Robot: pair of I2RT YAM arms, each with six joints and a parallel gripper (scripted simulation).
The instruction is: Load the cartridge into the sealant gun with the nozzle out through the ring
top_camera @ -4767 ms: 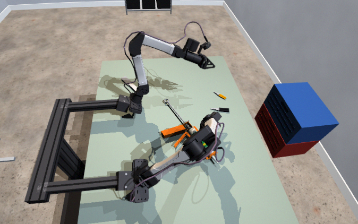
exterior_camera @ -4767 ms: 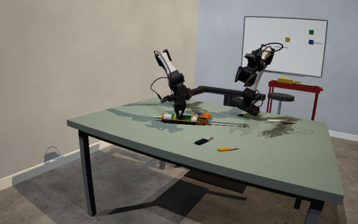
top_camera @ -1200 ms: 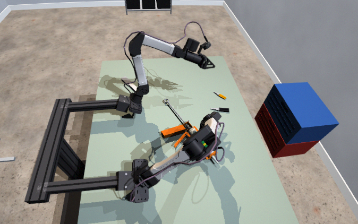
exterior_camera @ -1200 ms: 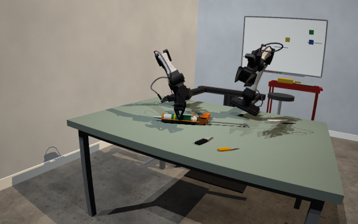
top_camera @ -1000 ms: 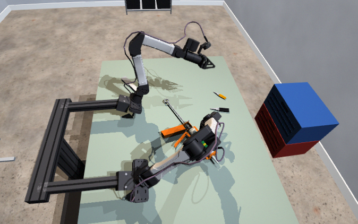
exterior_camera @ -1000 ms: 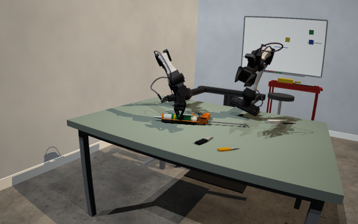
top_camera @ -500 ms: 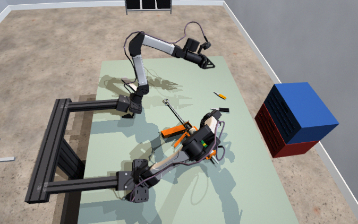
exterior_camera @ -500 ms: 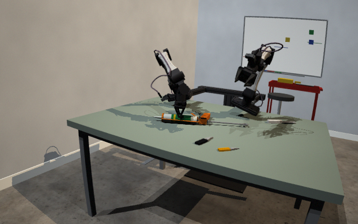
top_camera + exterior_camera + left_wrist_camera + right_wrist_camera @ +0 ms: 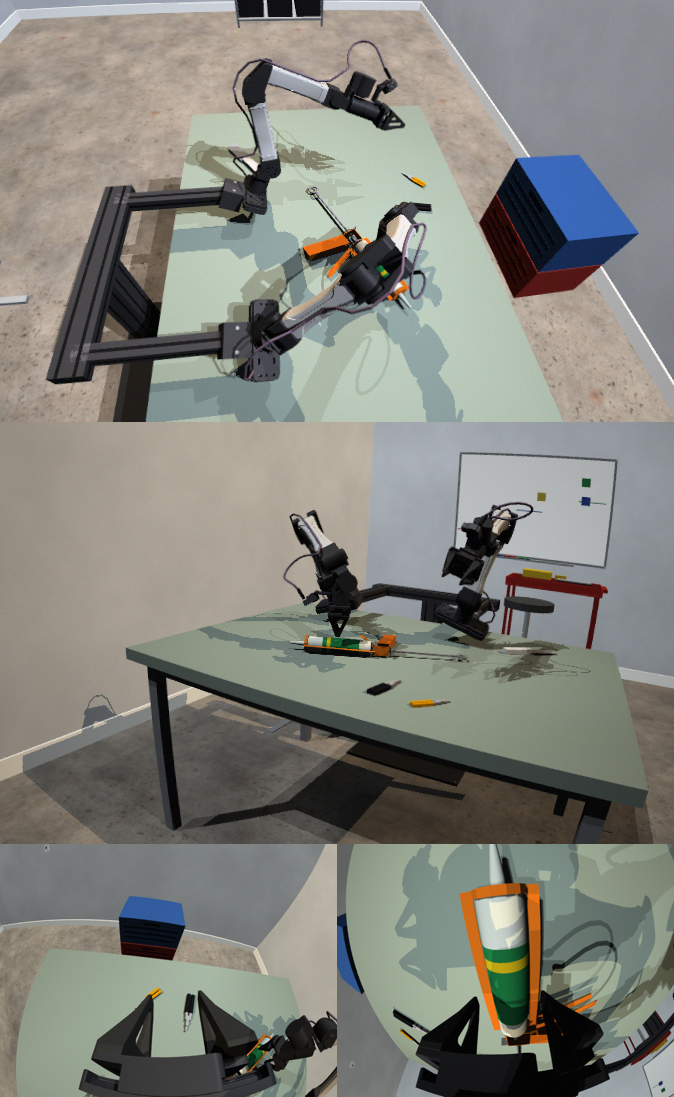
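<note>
The cartridge lies 50 mm below my right hand, 20 mm to the right of it and 10 mm ahead of it. Round my right hand: grey thumb plate: 160 mm to the left, 60 mm behind, 50 mm below; plunger rod: 250 mm to the left, 110 mm behind, 50 mm below; orange sealant gun: 130 mm to the left, 90 mm behind, 50 mm below.
</note>
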